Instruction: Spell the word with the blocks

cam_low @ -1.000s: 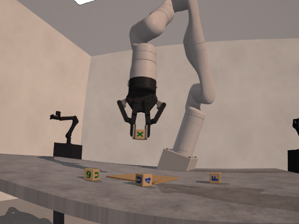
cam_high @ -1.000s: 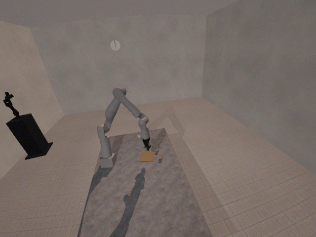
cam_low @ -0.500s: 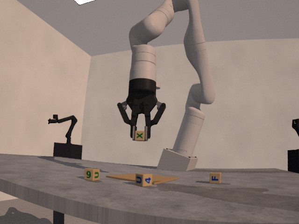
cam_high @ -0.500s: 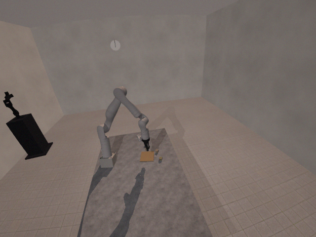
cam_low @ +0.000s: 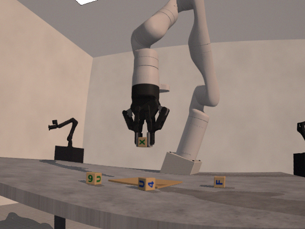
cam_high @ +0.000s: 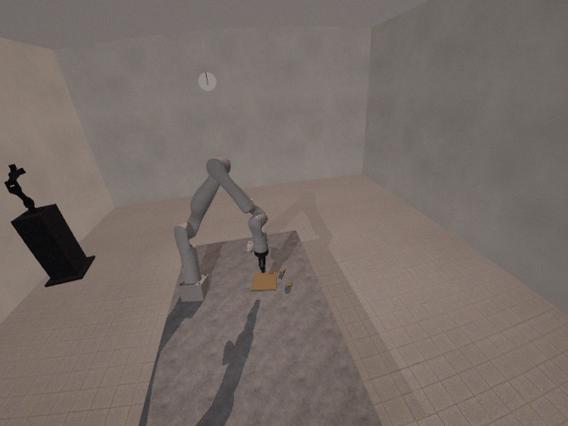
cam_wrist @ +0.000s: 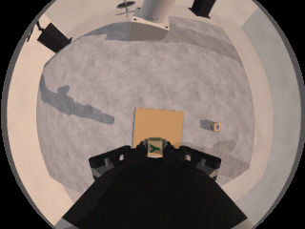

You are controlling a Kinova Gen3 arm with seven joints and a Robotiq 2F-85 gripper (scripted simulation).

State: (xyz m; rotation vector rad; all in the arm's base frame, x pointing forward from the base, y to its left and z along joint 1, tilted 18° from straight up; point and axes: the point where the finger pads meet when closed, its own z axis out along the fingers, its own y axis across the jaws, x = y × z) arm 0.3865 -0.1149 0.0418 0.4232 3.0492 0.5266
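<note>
The mat lies 1 cm to the left of my hand and 11 cm below it. From my hand the other things lie so: E block (11 cm ahead, 8 cm to the right, 10 cm below); F block (3 cm ahead, 19 cm to the left, 10 cm below).
</note>
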